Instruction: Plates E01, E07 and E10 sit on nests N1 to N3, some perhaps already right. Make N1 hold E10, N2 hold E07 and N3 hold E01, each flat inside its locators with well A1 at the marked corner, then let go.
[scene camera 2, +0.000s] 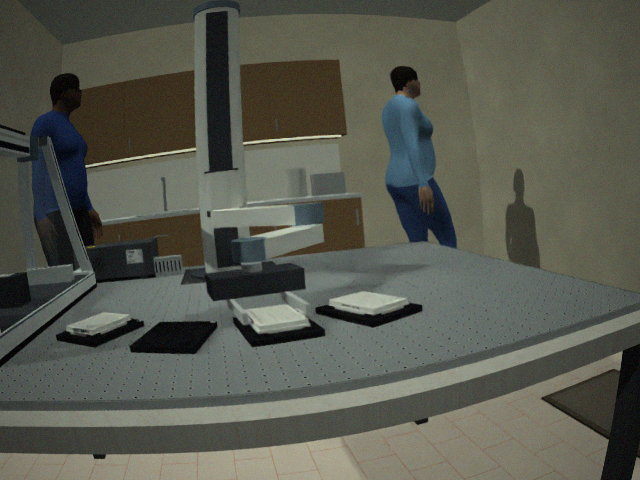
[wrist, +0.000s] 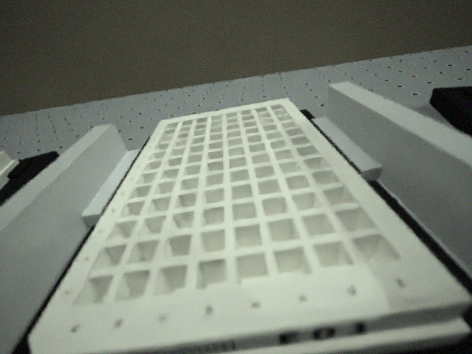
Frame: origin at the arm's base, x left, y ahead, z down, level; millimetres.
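Seen in the pictures: gripper, fingertip midpoint: (scene camera 2: 277, 314) (wrist: 222, 124).
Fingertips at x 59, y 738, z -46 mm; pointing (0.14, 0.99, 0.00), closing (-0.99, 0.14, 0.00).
Note:
Offsets run from my fingertips to a thing's top centre. "pt": to the spot under its first point. Level surfaces: height alone.
A white well plate {dz +4, dx -3, dy -24 mm} (scene camera 2: 276, 317) (wrist: 225, 200) is between the two fingers of my gripper (scene camera 2: 268, 304) (wrist: 222, 124), which is shut on it. Its end label is blurred and looks like E01. The plate looks level, at or just above the black nest {dz +16, dx -3, dy -24 mm} (scene camera 2: 289, 337) third from the left; contact with the nest cannot be told. Another white plate {dz +7, dx +170, dy -55 mm} (scene camera 2: 368, 301) sits on the rightmost nest {dz +16, dx +170, dy -55 mm} (scene camera 2: 372, 319). A third white plate {dz +7, dx -351, dy -93 mm} (scene camera 2: 98, 323) sits on the leftmost nest {dz +15, dx -351, dy -93 mm} (scene camera 2: 95, 339). Their labels cannot be read. The black nest {dz +17, dx -182, dy -17 mm} (scene camera 2: 173, 336) second from the left is empty.
A framed enclosure (scene camera 2: 67, 206) stands at the left edge of the perforated table {dz +33 mm} (scene camera 2: 465, 310). A dark box {pt dz -33, dx -424, dy -773 mm} (scene camera 2: 121, 260) and a small white rack {pt dz -27, dx -257, dy -802 mm} (scene camera 2: 168, 256) stand at the back left. In the wrist view, a black nest (wrist: 457, 107) shows at the right edge. Two people stand behind the table.

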